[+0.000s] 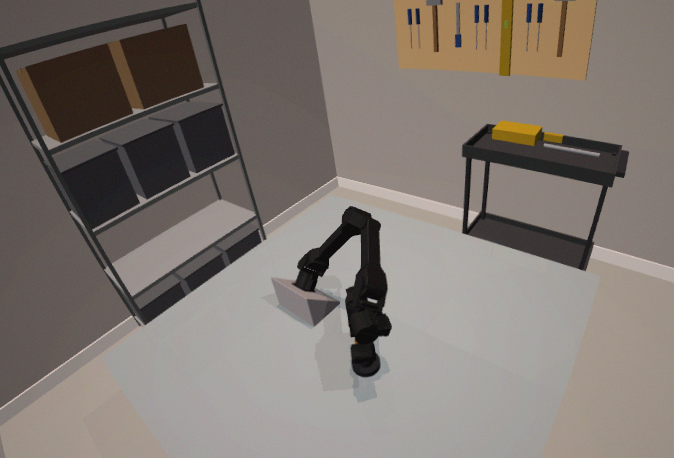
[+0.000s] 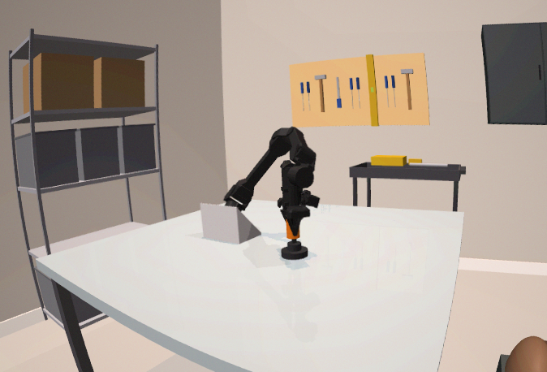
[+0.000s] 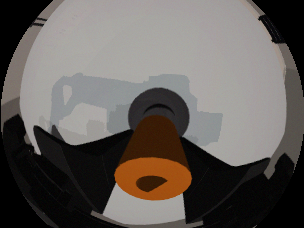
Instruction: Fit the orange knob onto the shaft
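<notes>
Right now my gripper tip is 40 mm above the dark round pedestal. Also, from my gripper tip: orange knob: 20 mm above.
</notes>
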